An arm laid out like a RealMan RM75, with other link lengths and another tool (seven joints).
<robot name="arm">
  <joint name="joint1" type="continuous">
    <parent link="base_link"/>
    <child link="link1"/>
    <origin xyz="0 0 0.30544" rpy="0 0 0"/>
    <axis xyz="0 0 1"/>
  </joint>
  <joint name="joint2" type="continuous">
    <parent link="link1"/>
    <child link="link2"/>
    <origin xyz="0 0 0" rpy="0 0 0"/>
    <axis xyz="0 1 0"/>
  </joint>
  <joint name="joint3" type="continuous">
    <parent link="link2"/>
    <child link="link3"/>
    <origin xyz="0 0 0.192" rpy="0 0 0"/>
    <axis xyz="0 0 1"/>
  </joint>
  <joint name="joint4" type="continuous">
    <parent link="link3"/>
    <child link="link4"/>
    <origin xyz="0 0 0" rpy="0 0 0"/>
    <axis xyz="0 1 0"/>
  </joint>
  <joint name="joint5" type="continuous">
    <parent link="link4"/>
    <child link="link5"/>
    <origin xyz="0 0 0.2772" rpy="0 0 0"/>
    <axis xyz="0 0 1"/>
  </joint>
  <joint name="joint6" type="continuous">
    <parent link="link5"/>
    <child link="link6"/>
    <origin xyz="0 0 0" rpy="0 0 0"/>
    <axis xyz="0 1 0"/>
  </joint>
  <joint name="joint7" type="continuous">
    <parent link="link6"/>
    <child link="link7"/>
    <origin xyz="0 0 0.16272" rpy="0 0 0"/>
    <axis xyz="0 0 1"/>
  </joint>
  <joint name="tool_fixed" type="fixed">
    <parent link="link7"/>
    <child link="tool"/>
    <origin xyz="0.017 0.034 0.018" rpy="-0.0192 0 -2.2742"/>
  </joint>
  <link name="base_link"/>
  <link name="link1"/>
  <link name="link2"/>
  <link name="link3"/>
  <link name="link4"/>
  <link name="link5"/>
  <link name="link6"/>
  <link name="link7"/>
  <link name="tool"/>
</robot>
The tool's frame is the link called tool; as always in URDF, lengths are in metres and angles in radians. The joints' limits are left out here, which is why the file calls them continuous.
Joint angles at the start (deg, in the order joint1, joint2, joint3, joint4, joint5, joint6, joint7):
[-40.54 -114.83 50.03 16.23 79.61 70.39 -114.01]
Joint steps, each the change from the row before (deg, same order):
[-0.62 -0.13 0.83 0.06 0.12 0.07 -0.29]
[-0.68 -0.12 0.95 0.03 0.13 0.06 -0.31]
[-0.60 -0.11 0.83 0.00 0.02 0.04 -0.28]
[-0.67 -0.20 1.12 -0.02 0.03 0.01 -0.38]
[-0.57 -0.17 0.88 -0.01 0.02 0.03 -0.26]
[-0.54 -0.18 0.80 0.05 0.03 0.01 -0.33]
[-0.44 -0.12 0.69 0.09 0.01 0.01 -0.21]
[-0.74 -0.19 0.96 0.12 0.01 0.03 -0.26]
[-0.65 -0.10 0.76 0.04 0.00 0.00 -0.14]
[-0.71 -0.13 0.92 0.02 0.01 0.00 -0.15]
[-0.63 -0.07 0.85 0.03 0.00 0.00 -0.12]
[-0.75 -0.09 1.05 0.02 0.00 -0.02 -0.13]
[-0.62 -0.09 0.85 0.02 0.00 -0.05 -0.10]
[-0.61 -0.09 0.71 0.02 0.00 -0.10 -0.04]
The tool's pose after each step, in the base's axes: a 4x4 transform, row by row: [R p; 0 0 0 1], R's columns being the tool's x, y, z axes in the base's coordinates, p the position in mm. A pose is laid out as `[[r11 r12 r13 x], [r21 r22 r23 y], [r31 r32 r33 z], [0 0 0 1]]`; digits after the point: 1 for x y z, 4 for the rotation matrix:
[[-0.6636 -0.5607 0.4952 -167.7], [-0.1906 0.7668 0.6129 440.5], [-0.7234 0.3123 -0.6158 68.3], [0 0 0 1]]
[[-0.6717 -0.5453 0.5015 -161.3], [-0.1911 0.7815 0.5939 440.5], [-0.7158 0.3030 -0.6291 64.0], [0 0 0 1]]
[[-0.6776 -0.5329 0.5069 -155.8], [-0.1916 0.7933 0.5779 440.4], [-0.7101 0.2945 -0.6396 60.3], [0 0 0 1]]
[[-0.6849 -0.5186 0.5119 -149.4], [-0.1945 0.8072 0.5574 439.8], [-0.7022 0.2821 -0.6537 55.0], [0 0 0 1]]
[[-0.6910 -0.5059 0.5163 -144.1], [-0.1955 0.8184 0.5403 439.2], [-0.6959 0.2725 -0.6645 50.7], [0 0 0 1]]
[[-0.6962 -0.4945 0.5203 -138.8], [-0.1966 0.8285 0.5244 438.7], [-0.6904 0.2629 -0.6740 46.9], [0 0 0 1]]
[[-0.7017 -0.4836 0.5233 -134.5], [-0.1954 0.8369 0.5113 438.4], [-0.6852 0.2565 -0.6817 44.1], [0 0 0 1]]
[[-0.7096 -0.4659 0.5286 -127.3], [-0.1917 0.8496 0.4914 437.9], [-0.6780 0.2474 -0.6922 40.0], [0 0 0 1]]
[[-0.7169 -0.4507 0.5319 -121.6], [-0.1874 0.8595 0.4756 437.7], [-0.6715 0.2413 -0.7006 36.9], [0 0 0 1]]
[[-0.7255 -0.4333 0.5348 -115.5], [-0.1830 0.8704 0.4570 437.0], [-0.6635 0.2337 -0.7108 32.9], [0 0 0 1]]
[[-0.7337 -0.4170 0.5364 -110.1], [-0.1781 0.8799 0.4405 436.4], [-0.6557 0.2277 -0.7199 29.7], [0 0 0 1]]
[[-0.7439 -0.3973 0.5373 -103.9], [-0.1721 0.8908 0.4205 435.4], [-0.6457 0.2203 -0.7311 25.7], [0 0 0 1]]
[[-0.7521 -0.3813 0.5375 -98.9], [-0.1668 0.8992 0.4044 434.6], [-0.6375 0.2145 -0.7399 22.3], [0 0 0 1]]
[[-0.7596 -0.3662 0.5375 -94.0], [-0.1605 0.9064 0.3908 434.1], [-0.6303 0.2106 -0.7473 19.4], [0 0 0 1]]

